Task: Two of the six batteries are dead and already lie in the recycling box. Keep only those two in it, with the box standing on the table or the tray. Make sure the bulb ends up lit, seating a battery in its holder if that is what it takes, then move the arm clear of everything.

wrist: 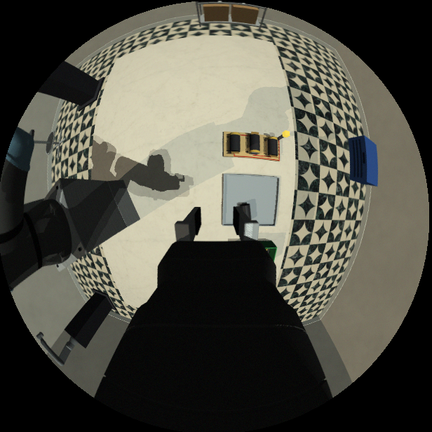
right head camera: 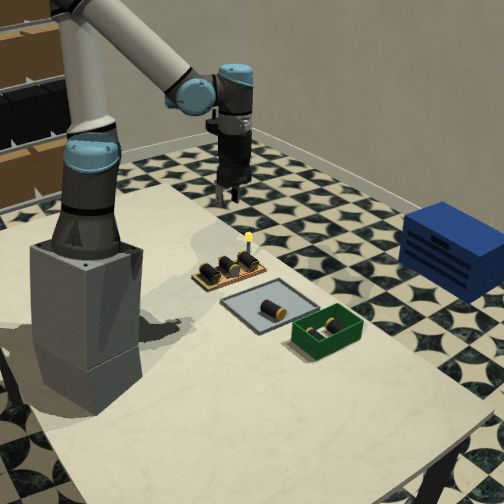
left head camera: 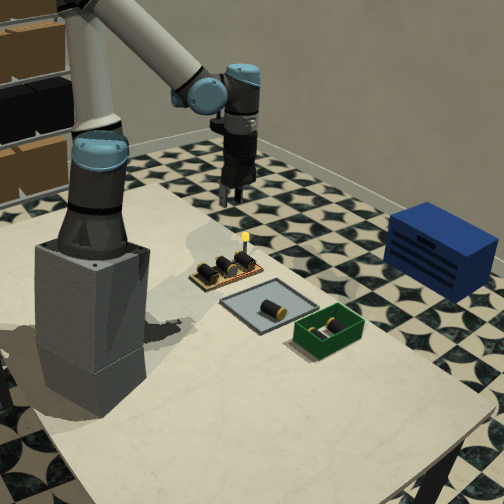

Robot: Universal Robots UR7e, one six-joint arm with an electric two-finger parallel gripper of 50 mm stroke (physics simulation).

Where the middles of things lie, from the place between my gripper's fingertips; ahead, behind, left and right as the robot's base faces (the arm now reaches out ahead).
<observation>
My hand is 310 mm above the grey tray (right head camera: 245,304), 120 mm short of it and 30 mm to the left of it. The rest, counted from my hand: green recycling box (right head camera: 332,343) (290 mm below, 230 mm to the right, 140 mm ahead).
</observation>
